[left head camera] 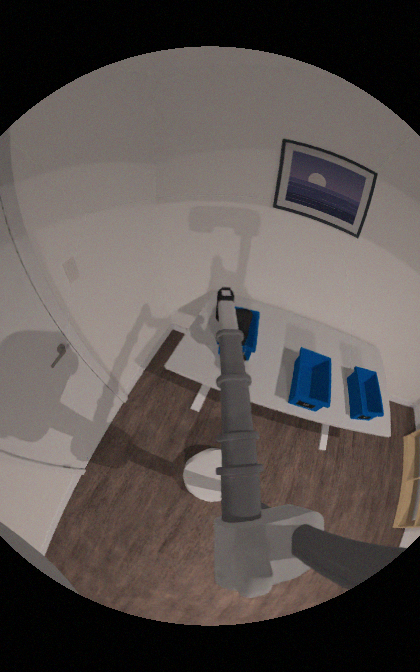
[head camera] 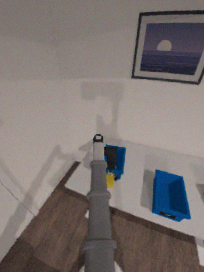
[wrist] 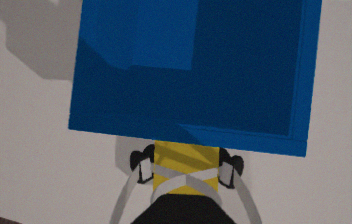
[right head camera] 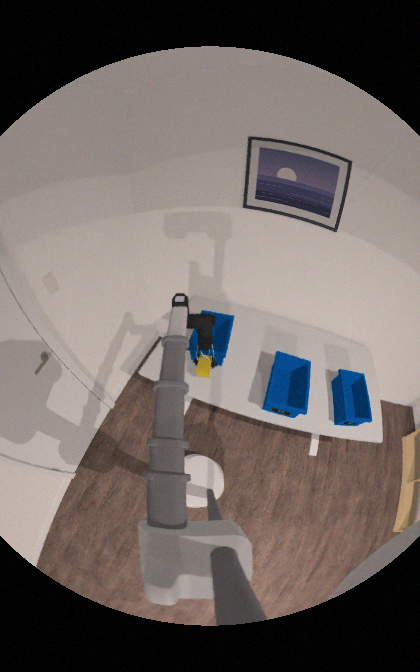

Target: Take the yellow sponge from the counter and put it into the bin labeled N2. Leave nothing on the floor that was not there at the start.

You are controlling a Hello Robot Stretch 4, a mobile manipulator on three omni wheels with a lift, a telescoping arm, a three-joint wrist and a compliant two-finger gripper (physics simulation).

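Frame: origin at the robot's base, x back, y down, z right, level; centimetres.
Where they show: gripper, fingertip midpoint: [wrist: 185, 158].
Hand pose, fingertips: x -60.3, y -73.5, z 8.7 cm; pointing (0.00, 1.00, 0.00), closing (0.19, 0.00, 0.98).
Note:
Each offset is from my fingertips to the top centre of the thing. Level surfaces: height alone.
My gripper [right head camera: 205, 360] [wrist: 185, 158] is shut on the yellow sponge {dy -5.1, dx +2.2, dz -0.4 cm} [head camera: 110, 181] [right head camera: 203, 369] [wrist: 186, 156], with a finger on each side. The sponge is outside the leftmost blue bin {dy -7.8, dx -17.4, dz +4.2 cm} [head camera: 120, 161] [left head camera: 254, 330] [right head camera: 226, 331] [wrist: 311, 75], at its near end. In the wrist view, the bin's near rim cuts across the sponge's far end and hides its tip. The wrist hangs over this bin. In the left head view the arm hides the sponge. A middle blue bin {dy -7.8, dx +15.2, dz +40.4 cm} [head camera: 170, 195] [left head camera: 311, 380] [right head camera: 288, 385] and a right blue bin [left head camera: 365, 393] [right head camera: 351, 397] have dark labels, too small to read.
The bins stand on a white table {dy +4.2 cm} [head camera: 138, 185] [left head camera: 270, 345] [right head camera: 245, 350] against the wall. A round white object [left head camera: 202, 470] [right head camera: 207, 475] is on the wood floor near the arm. A wooden shelf unit [left head camera: 409, 470] [right head camera: 407, 470] stands at the right. A wall is close on the left.

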